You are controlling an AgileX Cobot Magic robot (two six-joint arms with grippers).
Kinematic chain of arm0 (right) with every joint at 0, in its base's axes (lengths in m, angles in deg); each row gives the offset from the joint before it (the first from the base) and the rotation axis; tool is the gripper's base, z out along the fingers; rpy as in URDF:
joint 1: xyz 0 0 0.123 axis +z
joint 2: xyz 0 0 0 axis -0.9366 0.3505 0
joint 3: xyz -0.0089 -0.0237 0.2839 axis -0.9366 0.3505 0
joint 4: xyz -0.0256 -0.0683 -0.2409 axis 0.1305 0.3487 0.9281
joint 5: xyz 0 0 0 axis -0.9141 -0.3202 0.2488
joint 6: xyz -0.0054 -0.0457 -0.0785 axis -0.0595 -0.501 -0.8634
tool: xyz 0 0 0 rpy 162.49 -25.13 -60.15
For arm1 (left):
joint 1: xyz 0 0 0.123 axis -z
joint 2: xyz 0 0 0 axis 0.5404 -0.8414 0
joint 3: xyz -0.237 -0.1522 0.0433 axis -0.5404 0.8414 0
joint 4: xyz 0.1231 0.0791 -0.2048 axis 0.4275 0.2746 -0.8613
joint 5: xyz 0 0 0 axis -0.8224 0.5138 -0.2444
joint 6: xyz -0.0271 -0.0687 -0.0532 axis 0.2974 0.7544 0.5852
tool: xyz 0 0 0 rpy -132.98 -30.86 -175.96
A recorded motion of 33 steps. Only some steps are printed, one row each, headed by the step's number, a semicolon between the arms.
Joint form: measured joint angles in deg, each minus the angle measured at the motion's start. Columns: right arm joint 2, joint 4, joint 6, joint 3, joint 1, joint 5; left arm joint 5, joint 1, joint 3, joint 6, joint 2, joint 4.
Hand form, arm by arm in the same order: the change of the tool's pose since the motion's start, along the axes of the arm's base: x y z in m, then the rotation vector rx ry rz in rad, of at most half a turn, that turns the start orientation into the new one. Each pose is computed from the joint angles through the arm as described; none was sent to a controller.
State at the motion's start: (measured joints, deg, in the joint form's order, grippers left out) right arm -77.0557 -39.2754 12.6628 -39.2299 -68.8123 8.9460; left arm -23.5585 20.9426 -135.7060 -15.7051 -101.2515 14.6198
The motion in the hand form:
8: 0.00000 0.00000 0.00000 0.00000 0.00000 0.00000; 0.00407 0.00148 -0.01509 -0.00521 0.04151 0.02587
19: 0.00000 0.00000 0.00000 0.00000 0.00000 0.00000; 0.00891 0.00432 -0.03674 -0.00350 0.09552 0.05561
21: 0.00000 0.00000 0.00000 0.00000 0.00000 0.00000; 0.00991 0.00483 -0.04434 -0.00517 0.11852 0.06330
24: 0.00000 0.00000 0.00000 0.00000 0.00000 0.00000; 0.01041 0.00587 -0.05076 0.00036 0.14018 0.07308
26: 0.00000 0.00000 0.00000 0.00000 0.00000 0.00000; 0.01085 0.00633 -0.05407 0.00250 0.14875 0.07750
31: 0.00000 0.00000 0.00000 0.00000 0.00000 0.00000; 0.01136 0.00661 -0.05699 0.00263 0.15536 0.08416
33: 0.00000 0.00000 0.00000 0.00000 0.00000 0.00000; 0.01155 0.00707 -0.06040 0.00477 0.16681 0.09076
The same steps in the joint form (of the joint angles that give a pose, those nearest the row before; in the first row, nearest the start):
8: 0.00 0.00 0.00 0.00 0.00 0.00; -0.41 0.00 0.00 1.63 -2.46 0.42
19: 0.00 0.00 0.00 0.00 0.00 0.00; -1.26 -0.07 0.00 3.59 -5.93 1.36
21: 0.00 0.00 0.00 0.00 0.00 0.00; -1.26 -0.07 0.00 4.16 -7.14 1.59
24: 0.00 0.00 0.00 0.00 0.00 0.00; -1.26 -0.07 0.00 5.10 -8.14 2.30
26: 0.00 0.00 0.00 0.00 0.00 0.00; -1.38 -0.07 0.00 5.48 -8.65 2.56
31: 0.00 0.00 0.00 0.00 0.00 0.00; -1.55 -0.07 0.00 5.90 -9.11 2.67
33: 0.00 0.00 0.00 0.00 0.00 0.00; -1.55 -0.07 0.00 6.46 -9.65 3.00

